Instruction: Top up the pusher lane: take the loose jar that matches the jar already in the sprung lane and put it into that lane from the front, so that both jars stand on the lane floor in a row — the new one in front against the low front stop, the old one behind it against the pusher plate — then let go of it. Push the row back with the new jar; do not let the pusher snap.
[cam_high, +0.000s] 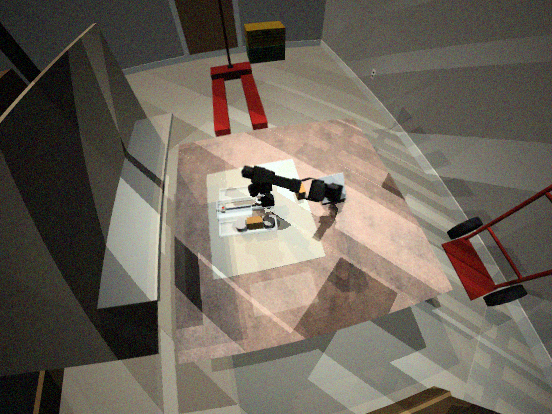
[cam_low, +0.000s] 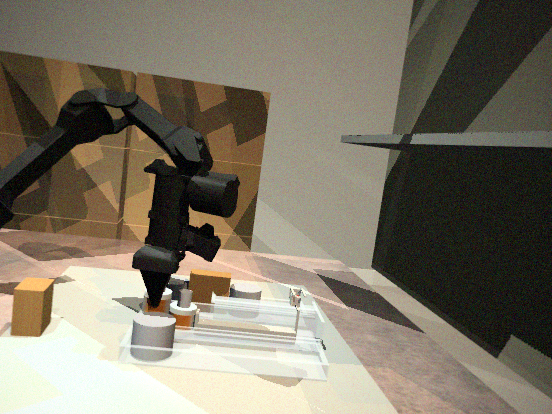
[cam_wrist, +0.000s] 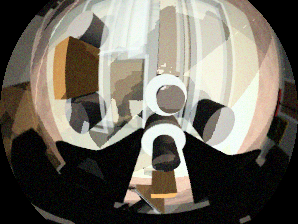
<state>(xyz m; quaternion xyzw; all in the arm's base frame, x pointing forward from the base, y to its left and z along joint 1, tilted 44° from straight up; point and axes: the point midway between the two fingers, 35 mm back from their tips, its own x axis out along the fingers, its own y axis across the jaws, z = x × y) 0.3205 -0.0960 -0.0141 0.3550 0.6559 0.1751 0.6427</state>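
The rack is 15 cm ahead of my gripper tip, 3 cm below it and 1 cm to the right of it. The rest, counted from my gripper tip: pusher plate (16 cm ahead, 1 cm to the right).
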